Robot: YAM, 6 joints.
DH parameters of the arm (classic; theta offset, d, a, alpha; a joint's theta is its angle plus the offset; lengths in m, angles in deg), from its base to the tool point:
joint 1: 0 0.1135 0.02 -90
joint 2: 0 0 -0.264 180
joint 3: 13.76 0 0.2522 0
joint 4: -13.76 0 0.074 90
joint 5: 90 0 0 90
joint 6: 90 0.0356 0 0
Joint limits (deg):
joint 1: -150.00..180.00
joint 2: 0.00..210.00
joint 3: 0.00..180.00
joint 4: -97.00..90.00
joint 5: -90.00..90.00
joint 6: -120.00..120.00
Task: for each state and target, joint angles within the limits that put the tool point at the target. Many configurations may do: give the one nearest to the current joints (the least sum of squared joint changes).
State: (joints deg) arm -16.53 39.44 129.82 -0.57 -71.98 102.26
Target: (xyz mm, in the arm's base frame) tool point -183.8 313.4 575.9
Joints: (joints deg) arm -54.70 40.24 149.81 7.77 -60.91 102.26
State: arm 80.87 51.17 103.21 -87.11 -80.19 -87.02
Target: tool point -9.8 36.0 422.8
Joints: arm 54.61 42.45 84.21 -95.80 -54.10 -87.02
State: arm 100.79 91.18 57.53 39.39 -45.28 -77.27
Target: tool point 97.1 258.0 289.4
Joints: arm 64.11 71.91 38.72 38.32 -45.28 -77.27
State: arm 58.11 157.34 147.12 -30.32 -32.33 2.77
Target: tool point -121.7 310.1 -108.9
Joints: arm 107.87 163.63 89.86 -56.70 -35.47 2.77
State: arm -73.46 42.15 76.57 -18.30 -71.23 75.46
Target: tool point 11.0 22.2 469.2
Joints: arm -56.57 20.96 68.95 -25.55 -36.97 75.46
